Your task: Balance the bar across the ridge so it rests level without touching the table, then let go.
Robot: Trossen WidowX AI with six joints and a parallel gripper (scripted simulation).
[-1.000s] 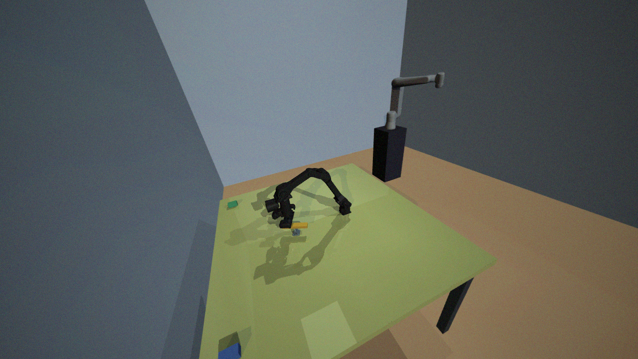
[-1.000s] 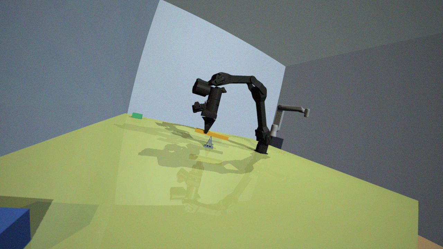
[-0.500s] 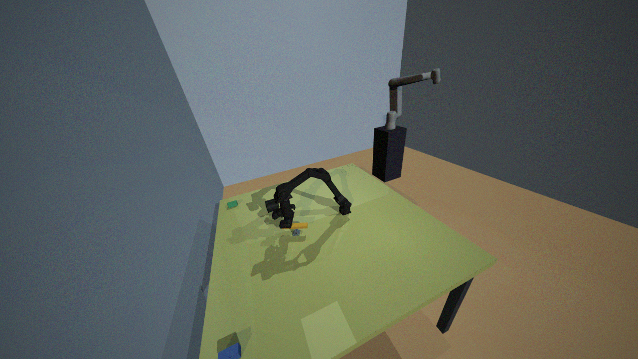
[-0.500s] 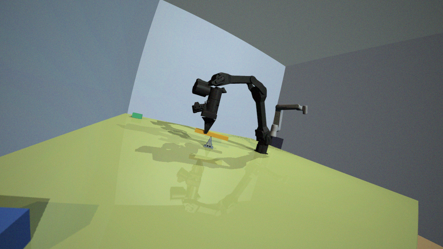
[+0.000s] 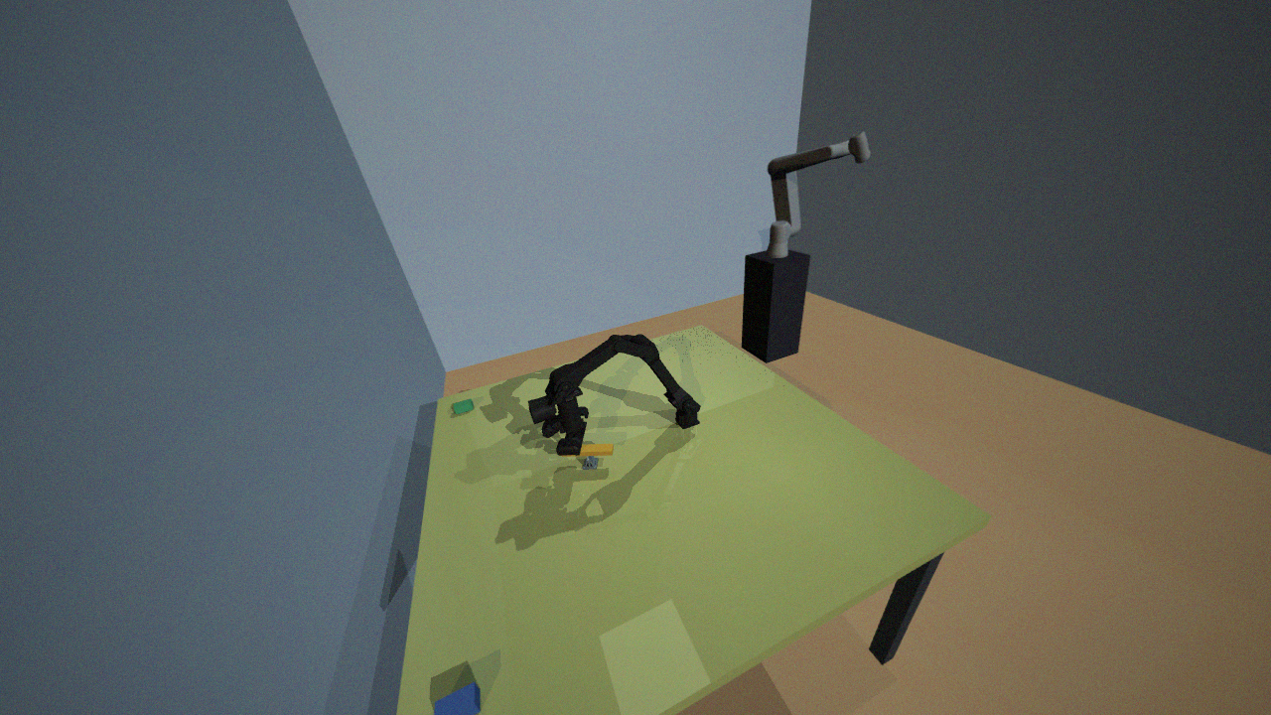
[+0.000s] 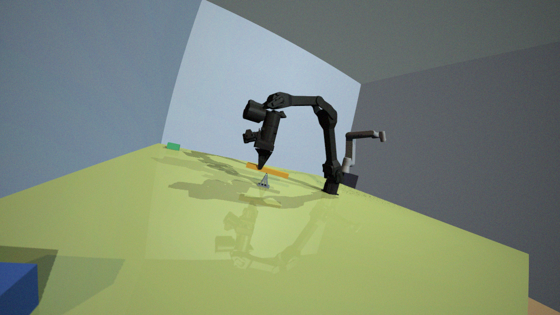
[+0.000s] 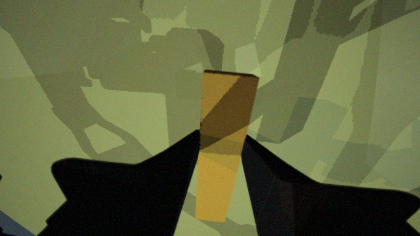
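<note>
Now: gripper tip 30 mm past the bar and 10 mm to the right of it. From my gripper tip the other things lie so: blue block 350 mm ahead, 480 mm to the left, 40 mm below; green block 350 mm ahead, 520 mm to the right, 40 mm below.
</note>
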